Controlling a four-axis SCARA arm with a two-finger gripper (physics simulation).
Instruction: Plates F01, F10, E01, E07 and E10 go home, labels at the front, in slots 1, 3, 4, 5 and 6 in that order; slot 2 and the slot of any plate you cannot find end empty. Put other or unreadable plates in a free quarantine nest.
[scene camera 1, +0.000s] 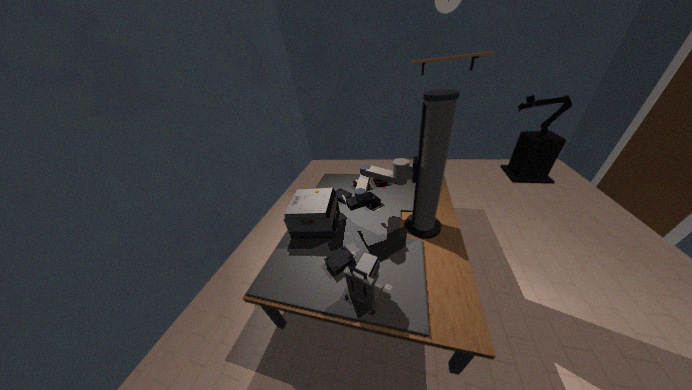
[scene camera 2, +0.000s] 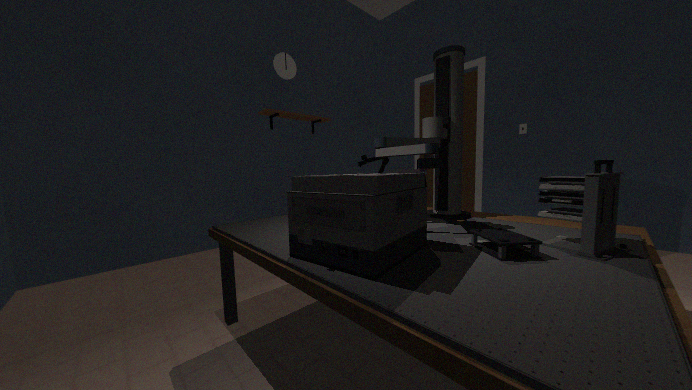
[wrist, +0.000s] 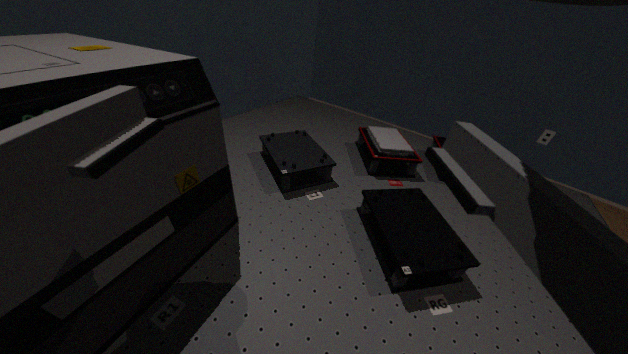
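Pixels of known places: gripper, fingertip midpoint: (scene camera 1: 352, 192) (scene camera 2: 389, 172) (wrist: 298, 121); arm's base, link origin: (scene camera 1: 422, 225) (scene camera 2: 446, 215).
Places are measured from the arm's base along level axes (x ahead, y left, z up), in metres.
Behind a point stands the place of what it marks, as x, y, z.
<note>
My gripper (scene camera 1: 363, 201) @(0.513, -0.019, 0.261) (wrist: 298, 121) @(0.513, -0.019, 0.261) is open and empty above the board, its two fingers wide apart in the wrist view. A pale plate (wrist: 391, 139) @(0.541, -0.459, 0.077) sits on a red-rimmed nest (wrist: 371, 149) @(0.567, -0.396, 0.064); its label cannot be read. Part of another red-rimmed nest (wrist: 439, 141) @(0.435, -0.592, 0.063) shows behind the right finger. The upright storage rack (scene camera 1: 361, 295) @(0.337, 0.642, 0.094) (scene camera 2: 599, 215) @(0.394, 0.624, 0.129) stands far from the gripper. Several stacked plates (scene camera 2: 561, 187) @(0.360, 0.535, 0.203) show at its side in scene camera 2, and a pale top (scene camera 1: 366, 264) @(0.317, 0.553, 0.235) shows in scene camera 1. Their labels and exact slots cannot be made out.
A box-shaped device (scene camera 1: 311, 212) @(0.747, 0.231, 0.259) (scene camera 2: 357, 215) @(0.969, 0.228, 0.165) (wrist: 125, 150) stands close to the left finger, above mark R1. Dark raised nests (wrist: 297, 152) @(0.687, -0.262, 0.063) (wrist: 417, 227) @(0.417, -0.216, 0.063) stand ahead, the nearer one marked RG. Another dark nest (scene camera 1: 340, 261) @(0.510, 0.443, 0.063) (scene camera 2: 507, 237) @(0.546, 0.438, 0.063) stands beside the rack. The arm's column (scene camera 1: 435, 165) @(-0.010, 0.075, 0.538) (scene camera 2: 450, 130) @(0.062, 0.042, 0.471) is tall.
</note>
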